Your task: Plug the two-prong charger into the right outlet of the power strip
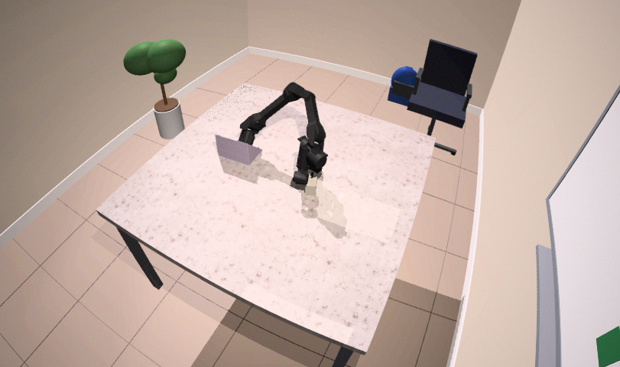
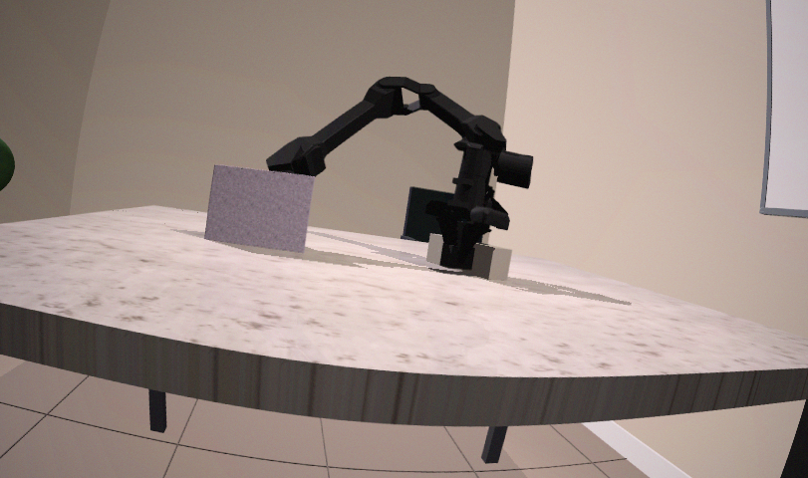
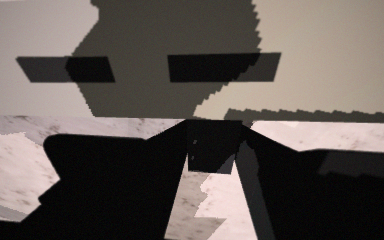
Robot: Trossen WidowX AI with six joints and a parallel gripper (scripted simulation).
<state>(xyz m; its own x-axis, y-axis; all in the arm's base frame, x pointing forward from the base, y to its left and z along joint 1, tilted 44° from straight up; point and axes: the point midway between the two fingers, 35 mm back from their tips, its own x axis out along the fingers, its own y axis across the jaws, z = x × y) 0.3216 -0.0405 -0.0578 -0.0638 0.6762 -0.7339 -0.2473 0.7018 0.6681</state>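
My gripper tip is now 2 cm short of the black charger and 1 cm below it.
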